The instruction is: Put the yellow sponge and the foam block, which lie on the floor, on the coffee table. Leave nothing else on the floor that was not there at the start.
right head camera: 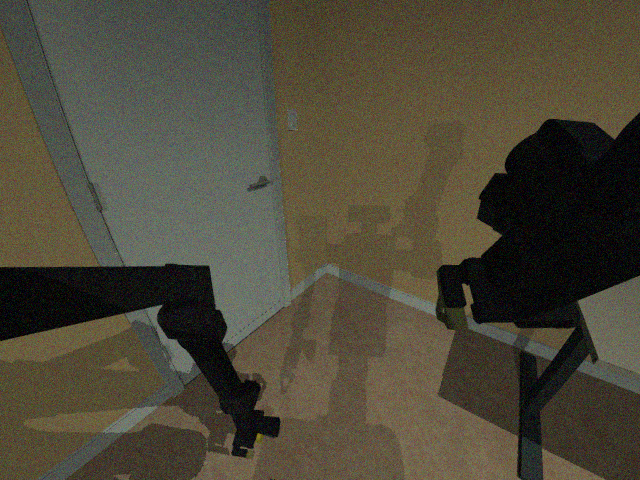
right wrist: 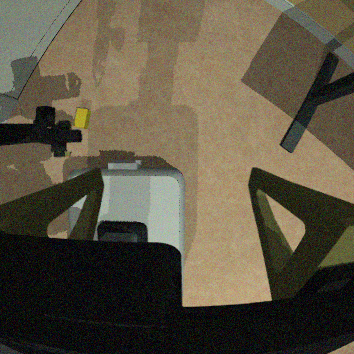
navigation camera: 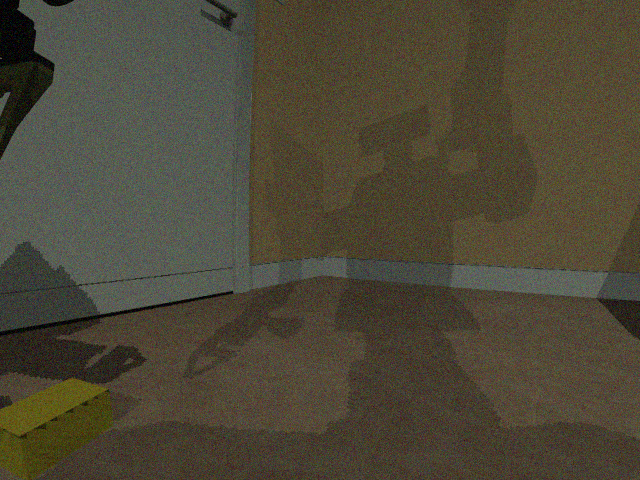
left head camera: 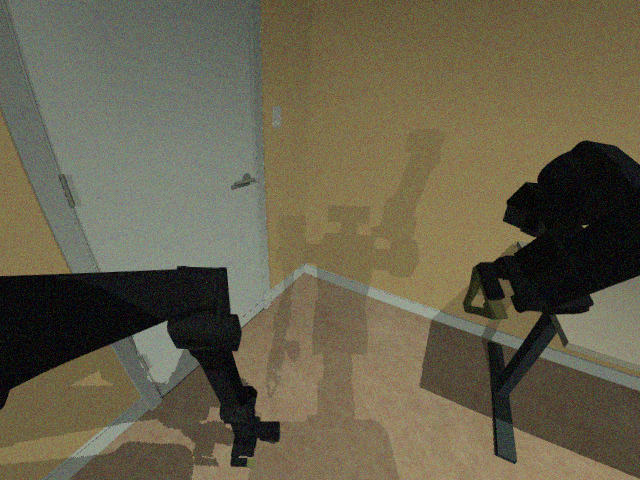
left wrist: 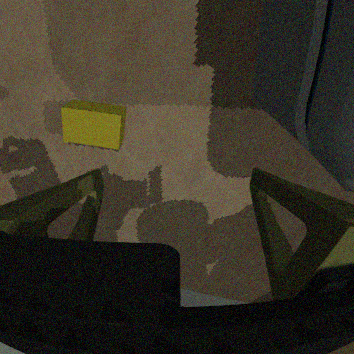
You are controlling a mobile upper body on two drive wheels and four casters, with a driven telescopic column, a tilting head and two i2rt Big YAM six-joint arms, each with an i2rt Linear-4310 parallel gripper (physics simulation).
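Frame: origin at the left arm's base, x down, y back, z left, level; metres.
Seen in the pictures: left gripper, fingertip midpoint: (right head camera: pixel 252 441) (left head camera: pixel 249 449) (left wrist: pixel 176 176); right gripper, fingertip midpoint: (right head camera: pixel 472 314) (right wrist: pixel 175 175) (left head camera: pixel 492 306).
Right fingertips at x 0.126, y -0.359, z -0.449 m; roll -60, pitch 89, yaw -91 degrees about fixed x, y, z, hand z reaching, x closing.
Note:
A point is followed by its place in that frame.
The yellow sponge (left wrist: pixel 91 127) {x 1.060, y -0.580, z 0.054 m} (right wrist: pixel 81 118) {x 1.060, y -0.577, z 0.047 m} (navigation camera: pixel 56 426) {x 1.070, y -0.562, z 0.028 m} lies on the floor. In the left wrist view it is beyond the left-hand fingertip, left of the gap between the fingers. A sliver of it shows beside the left gripper in the right head view. My left gripper (left wrist: pixel 176 176) {x 0.849, y -0.446, z 0.001 m} is open and empty, above the floor and apart from the sponge. My right gripper (right wrist: pixel 175 175) {x 0.126, y -0.359, z -0.449 m} is open and empty, high above the robot's base and the floor. The foam block does not show. I cannot tell whether the dark-legged furniture at the right is the coffee table.
A dark forked leg (left head camera: pixel 505 423) (right head camera: pixel 529 439) (right wrist: pixel 300 122) stands on the floor at the right, by a large shadow. A grey door (left head camera: pixel 170 155) {x 0.027, y -1.013, z 0.336 m} (navigation camera: pixel 129 155) {x 0.702, y -1.083, z 0.293 m} is at the left. The robot's pale base (right wrist: pixel 165 200) {x 0.845, y -0.197, z -0.408 m} shows below the right gripper. Walls with skirting meet in a corner ahead.

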